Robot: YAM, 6 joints.
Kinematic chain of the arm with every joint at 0, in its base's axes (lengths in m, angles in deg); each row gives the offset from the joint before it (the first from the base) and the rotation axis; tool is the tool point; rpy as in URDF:
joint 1: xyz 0 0 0.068 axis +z
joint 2: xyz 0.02 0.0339 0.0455 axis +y
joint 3: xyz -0.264 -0.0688 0 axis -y
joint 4: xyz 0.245 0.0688 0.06 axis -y
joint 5: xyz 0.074 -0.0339 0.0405 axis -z
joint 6: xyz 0.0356 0 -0.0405 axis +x
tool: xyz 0 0 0 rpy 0 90 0
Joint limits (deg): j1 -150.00..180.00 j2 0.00..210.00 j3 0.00..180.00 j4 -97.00..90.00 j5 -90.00..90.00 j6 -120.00..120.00
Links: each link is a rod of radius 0.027 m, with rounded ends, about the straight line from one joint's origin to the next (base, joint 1, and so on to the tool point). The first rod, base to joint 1, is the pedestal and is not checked.
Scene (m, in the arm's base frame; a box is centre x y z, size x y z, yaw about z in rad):
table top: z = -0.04
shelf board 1: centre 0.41 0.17 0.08 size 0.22 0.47 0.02 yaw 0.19
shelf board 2: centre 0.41 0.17 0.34 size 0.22 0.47 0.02 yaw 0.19
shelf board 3: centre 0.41 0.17 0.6 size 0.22 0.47 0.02 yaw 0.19
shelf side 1: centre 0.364 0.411 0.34 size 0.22 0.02 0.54 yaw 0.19
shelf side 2: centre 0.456 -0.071 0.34 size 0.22 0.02 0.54 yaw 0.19
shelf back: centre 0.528 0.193 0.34 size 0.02 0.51 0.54 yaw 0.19
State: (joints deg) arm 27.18 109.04 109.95 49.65 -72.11 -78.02
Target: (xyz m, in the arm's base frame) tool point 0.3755 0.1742 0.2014
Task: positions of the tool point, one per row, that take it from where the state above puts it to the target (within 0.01 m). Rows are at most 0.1 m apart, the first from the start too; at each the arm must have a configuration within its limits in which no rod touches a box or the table.
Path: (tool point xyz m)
1: 0.2860 0.2108 0.5020
2: 0.2289 0.1996 0.5021
3: 0.1751 0.1823 0.4925
4: 0.2066 0.1887 0.4203
5: 0.2237 0.1826 0.3447
6: 0.2245 0.1660 0.2702
7: 0.2081 0.1420 0.2014
8: 0.2637 0.1571 0.2105
9: 0.3201 0.1680 0.2103
10: 0.3755 0.1742 0.2014

